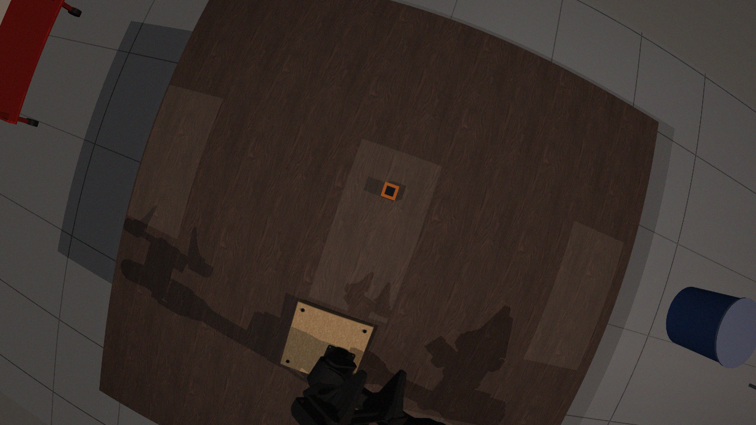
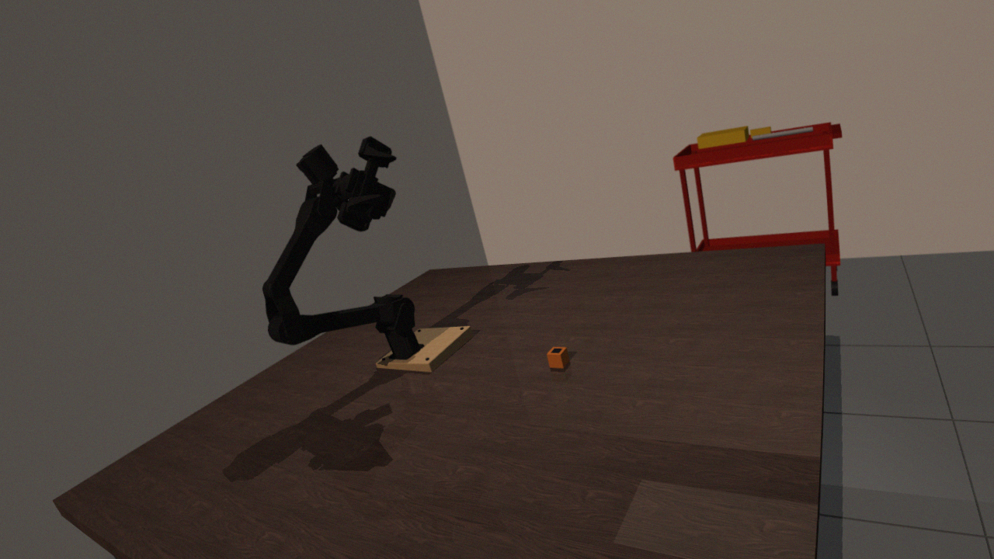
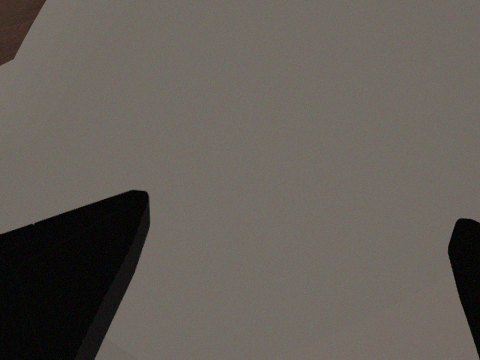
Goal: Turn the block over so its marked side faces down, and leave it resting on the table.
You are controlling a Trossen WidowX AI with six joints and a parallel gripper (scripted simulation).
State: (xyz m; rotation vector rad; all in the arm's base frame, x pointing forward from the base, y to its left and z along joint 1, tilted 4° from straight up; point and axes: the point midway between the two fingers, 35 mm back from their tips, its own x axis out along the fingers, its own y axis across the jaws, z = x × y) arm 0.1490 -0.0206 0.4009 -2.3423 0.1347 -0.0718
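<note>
Now: gripper tip 230 mm short of the orange block, 80 mm to the right of it and 410 mm above it.
</note>
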